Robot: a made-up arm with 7 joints. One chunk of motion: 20 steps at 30 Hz.
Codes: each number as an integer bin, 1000 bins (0 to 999) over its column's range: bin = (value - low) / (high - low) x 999, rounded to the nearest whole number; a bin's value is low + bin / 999 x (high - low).
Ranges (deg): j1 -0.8..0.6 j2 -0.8..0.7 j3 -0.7..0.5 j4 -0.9..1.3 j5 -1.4..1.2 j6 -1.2..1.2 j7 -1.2..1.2
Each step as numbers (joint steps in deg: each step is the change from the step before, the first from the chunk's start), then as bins.
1 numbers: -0.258 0.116 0.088 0.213 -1.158 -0.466 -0.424
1 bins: 387 610 656 505 93 306 323
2 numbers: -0.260 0.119 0.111 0.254 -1.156 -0.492 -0.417
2 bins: 385 612 675 524 94 295 326
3 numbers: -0.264 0.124 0.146 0.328 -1.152 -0.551 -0.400
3 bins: 382 615 704 558 95 270 333
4 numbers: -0.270 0.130 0.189 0.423 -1.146 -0.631 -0.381
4 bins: 378 619 740 601 98 237 341
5 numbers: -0.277 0.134 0.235 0.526 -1.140 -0.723 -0.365
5 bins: 373 622 778 648 100 199 348
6 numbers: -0.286 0.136 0.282 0.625 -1.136 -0.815 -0.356
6 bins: 367 623 818 692 101 160 351
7 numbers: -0.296 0.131 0.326 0.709 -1.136 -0.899 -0.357
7 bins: 360 620 854 731 101 125 351
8 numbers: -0.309 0.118 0.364 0.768 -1.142 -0.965 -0.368
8 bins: 350 611 886 757 99 98 346
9 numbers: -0.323 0.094 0.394 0.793 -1.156 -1.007 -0.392
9 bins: 340 595 911 769 94 80 336
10 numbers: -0.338 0.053 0.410 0.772 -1.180 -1.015 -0.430
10 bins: 330 568 924 759 85 77 321
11 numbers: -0.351 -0.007 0.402 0.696 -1.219 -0.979 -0.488
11 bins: 320 528 917 725 70 92 296
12 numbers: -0.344 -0.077 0.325 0.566 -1.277 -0.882 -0.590
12 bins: 325 482 853 666 47 132 254
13 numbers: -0.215 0.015 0.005 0.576 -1.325 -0.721 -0.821
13 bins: 417 543 587 670 29 199 158
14 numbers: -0.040 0.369 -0.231 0.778 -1.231 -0.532 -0.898
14 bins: 542 779 390 762 65 278 126
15 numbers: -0.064 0.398 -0.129 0.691 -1.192 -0.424 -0.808
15 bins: 525 798 475 722 80 323 163
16 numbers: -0.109 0.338 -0.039 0.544 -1.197 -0.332 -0.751
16 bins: 493 758 550 656 78 361 187
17 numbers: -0.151 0.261 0.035 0.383 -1.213 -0.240 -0.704
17 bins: 463 707 612 583 72 400 206
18 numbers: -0.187 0.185 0.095 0.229 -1.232 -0.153 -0.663
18 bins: 437 656 662 513 65 436 224
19 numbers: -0.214 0.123 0.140 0.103 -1.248 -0.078 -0.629
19 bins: 418 615 699 455 58 467 238
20 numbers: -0.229 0.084 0.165 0.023 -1.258 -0.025 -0.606
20 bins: 407 589 720 419 55 489 247
